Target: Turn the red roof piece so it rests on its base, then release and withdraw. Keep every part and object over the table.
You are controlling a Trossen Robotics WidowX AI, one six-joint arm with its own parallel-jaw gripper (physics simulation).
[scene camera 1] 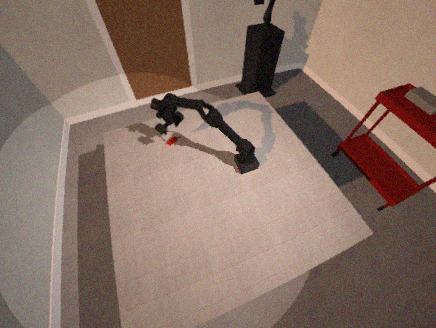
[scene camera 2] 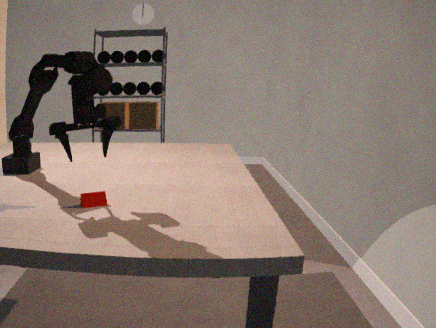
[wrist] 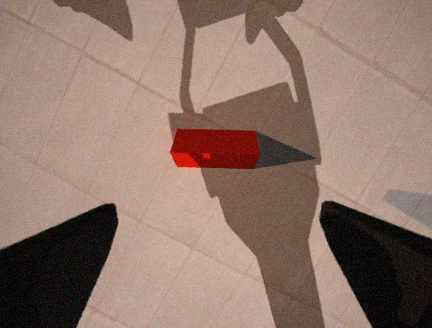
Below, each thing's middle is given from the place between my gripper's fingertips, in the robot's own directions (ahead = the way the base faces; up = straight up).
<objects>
Now: the red roof piece (wrist: 237, 149) 100 mm below my hand, 10 mm to the right of it and 10 mm ahead of it.
</objects>
